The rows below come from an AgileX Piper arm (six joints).
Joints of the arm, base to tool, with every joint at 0 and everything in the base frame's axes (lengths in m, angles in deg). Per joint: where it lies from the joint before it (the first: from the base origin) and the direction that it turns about. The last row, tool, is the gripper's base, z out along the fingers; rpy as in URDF.
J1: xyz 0 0 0.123 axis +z
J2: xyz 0 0 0 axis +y
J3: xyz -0.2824 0 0.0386 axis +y
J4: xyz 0.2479 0 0.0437 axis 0.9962 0 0.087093
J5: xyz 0 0 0 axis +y
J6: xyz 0.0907 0 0.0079 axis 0.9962 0 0.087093
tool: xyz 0 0 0 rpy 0 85.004 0
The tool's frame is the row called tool.
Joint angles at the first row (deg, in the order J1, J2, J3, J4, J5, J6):
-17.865 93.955 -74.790 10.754 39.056 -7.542
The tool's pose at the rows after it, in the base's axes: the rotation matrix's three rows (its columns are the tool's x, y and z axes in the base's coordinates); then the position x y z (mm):
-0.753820 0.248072 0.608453; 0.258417 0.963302 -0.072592; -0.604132 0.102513 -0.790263; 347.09 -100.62 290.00
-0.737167 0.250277 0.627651; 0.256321 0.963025 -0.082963; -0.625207 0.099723 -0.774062; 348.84 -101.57 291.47
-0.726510 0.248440 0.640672; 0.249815 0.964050 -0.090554; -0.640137 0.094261 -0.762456; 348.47 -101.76 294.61
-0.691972 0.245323 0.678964; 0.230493 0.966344 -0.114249; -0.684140 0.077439 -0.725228; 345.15 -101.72 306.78
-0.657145 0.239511 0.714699; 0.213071 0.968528 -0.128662; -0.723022 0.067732 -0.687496; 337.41 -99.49 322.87
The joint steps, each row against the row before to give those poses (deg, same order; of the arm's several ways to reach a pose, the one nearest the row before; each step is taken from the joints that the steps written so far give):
0.000 0.000 -0.001 -0.001 0.001 0.002
0.000 0.001 0.000 0.001 -1.558 -0.002
-0.001 -0.391 0.000 -0.136 -0.706 -0.138
0.001 -1.669 0.000 -0.646 -1.702 -0.098
0.000 -2.573 0.104 -0.118 -0.646 -0.304

